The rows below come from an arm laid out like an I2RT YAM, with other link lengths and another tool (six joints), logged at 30 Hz.
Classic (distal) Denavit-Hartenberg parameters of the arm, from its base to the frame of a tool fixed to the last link. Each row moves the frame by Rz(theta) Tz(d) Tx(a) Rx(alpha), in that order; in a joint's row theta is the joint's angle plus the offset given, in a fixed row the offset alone. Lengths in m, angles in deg.
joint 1: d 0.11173  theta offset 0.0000  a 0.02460  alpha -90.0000
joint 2: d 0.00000  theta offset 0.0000  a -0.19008  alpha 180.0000
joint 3: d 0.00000  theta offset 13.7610  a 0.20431  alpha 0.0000
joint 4: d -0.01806  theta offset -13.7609  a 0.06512  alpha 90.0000
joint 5: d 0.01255  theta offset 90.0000  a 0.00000  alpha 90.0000
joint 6: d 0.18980  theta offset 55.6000  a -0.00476  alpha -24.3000
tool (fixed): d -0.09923  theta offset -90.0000  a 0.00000  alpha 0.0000
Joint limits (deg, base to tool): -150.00..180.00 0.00..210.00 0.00..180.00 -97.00..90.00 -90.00..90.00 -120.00..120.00
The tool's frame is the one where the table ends.
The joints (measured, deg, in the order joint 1, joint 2, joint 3, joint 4, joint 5, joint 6), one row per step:
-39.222, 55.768, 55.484, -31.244, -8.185, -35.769
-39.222, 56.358, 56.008, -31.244, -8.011, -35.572
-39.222, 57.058, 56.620, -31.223, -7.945, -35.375
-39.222, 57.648, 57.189, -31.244, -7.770, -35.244
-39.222, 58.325, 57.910, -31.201, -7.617, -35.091
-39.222, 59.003, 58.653, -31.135, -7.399, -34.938
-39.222, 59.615, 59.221, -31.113, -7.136, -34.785
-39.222, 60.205, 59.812, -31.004, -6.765, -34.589
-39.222, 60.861, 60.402, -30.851, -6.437, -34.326
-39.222, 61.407, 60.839, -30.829, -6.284, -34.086
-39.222, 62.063, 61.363, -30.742, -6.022, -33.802
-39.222, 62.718, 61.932, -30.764, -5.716, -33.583
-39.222, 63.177, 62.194, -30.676, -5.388, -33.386
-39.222, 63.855, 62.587, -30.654, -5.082, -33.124
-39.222, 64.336, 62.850, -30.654, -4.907, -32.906
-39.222, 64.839, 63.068, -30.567, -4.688, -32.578
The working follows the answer.
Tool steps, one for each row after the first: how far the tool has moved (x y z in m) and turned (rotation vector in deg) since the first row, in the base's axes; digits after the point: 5 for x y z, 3 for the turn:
0.00098, -0.00136, 0.00064, 0.117, 0.025, -0.250
0.00232, -0.00279, 0.00139, 0.279, 0.015, -0.409
0.00333, -0.00412, 0.00223, 0.331, 0.050, -0.626
0.00463, -0.00566, 0.00377, 0.327, -0.033, -0.836
0.00588, -0.00731, 0.00548, 0.270, -0.130, -1.100
0.00689, -0.00886, 0.00627, 0.289, -0.094, -1.404
0.00781, -0.01062, 0.00751, 0.213, -0.145, -1.822
0.00892, -0.01250, 0.00853, 0.219, -0.223, -2.238
0.00986, -0.01383, 0.00874, 0.386, -0.210, -2.493
0.01097, -0.01557, 0.00914, 0.514, -0.216, -2.864
0.01198, -0.01728, 0.00951, 0.614, -0.131, -3.239
0.01260, -0.01870, 0.00919, 0.688, -0.029, -3.622
0.01364, -0.02047, 0.00845, 0.910, 0.160, -4.021
0.01439, -0.02167, 0.00776, 1.126, 0.292, -4.285
0.01514, -0.02307, 0.00689, 1.391, 0.372, -4.645

Tool pose at each row, in the base's axes (x y z in m, rotation vector in deg; rounded; the steps above come from the unrounded poses):
0.22460, -0.15373, 0.25374, -148.899, 68.187, -54.801
0.22557, -0.15509, 0.25438, -148.741, 68.567, -54.719
0.22692, -0.15651, 0.25513, -148.553, 68.815, -54.624
0.22793, -0.15785, 0.25597, -148.463, 69.138, -54.580
0.22922, -0.15938, 0.25751, -148.326, 69.413, -54.720
0.23048, -0.16104, 0.25922, -148.200, 69.754, -54.932
0.23149, -0.16259, 0.26001, -148.103, 70.194, -54.928
0.23241, -0.16435, 0.26125, -147.968, 70.759, -55.129
0.23351, -0.16622, 0.26227, -147.748, 71.327, -55.291
0.23446, -0.16755, 0.26248, -147.533, 71.716, -55.180
0.23557, -0.16930, 0.26288, -147.289, 72.256, -55.145
0.23658, -0.17101, 0.26325, -147.135, 72.820, -55.025
0.23720, -0.17243, 0.26293, -147.010, 73.394, -54.907
0.23824, -0.17420, 0.26219, -146.830, 74.034, -54.563
0.23898, -0.17539, 0.26150, -146.660, 74.468, -54.268
0.23974, -0.17679, 0.26063, -146.374, 75.028, -54.010

